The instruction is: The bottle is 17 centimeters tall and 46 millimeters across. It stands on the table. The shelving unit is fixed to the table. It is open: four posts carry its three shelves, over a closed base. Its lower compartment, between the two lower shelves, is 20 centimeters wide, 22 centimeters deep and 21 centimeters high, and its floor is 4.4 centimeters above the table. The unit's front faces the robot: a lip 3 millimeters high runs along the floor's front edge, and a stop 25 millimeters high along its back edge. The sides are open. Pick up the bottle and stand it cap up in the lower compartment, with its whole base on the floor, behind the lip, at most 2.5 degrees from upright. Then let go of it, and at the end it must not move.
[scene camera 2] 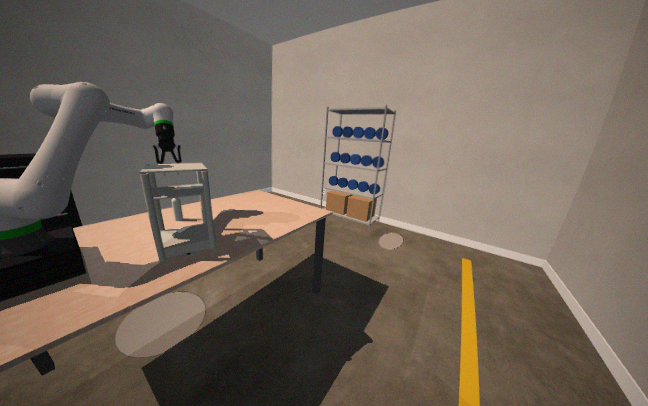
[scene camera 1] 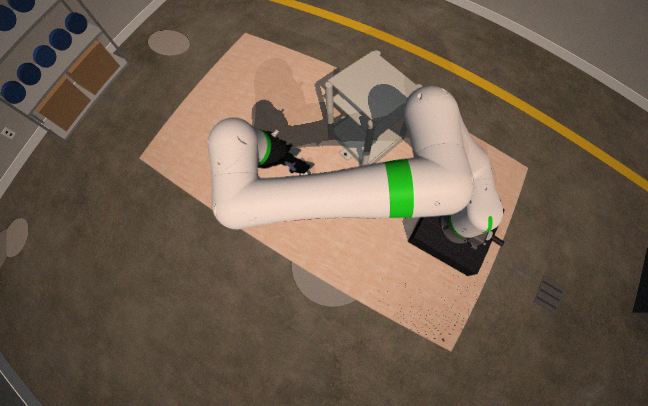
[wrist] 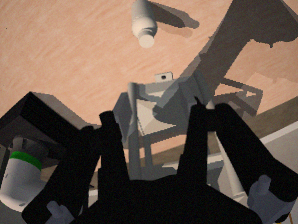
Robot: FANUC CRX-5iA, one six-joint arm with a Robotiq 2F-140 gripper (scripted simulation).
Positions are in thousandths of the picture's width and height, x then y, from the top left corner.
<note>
In view: the gripper (wrist: 518, 440) and a grey shelving unit (scene camera 1: 578, 216).
The grey shelving unit shows as well in scene camera 2 (scene camera 2: 285, 595) and in the wrist view (wrist: 525, 480).
</note>
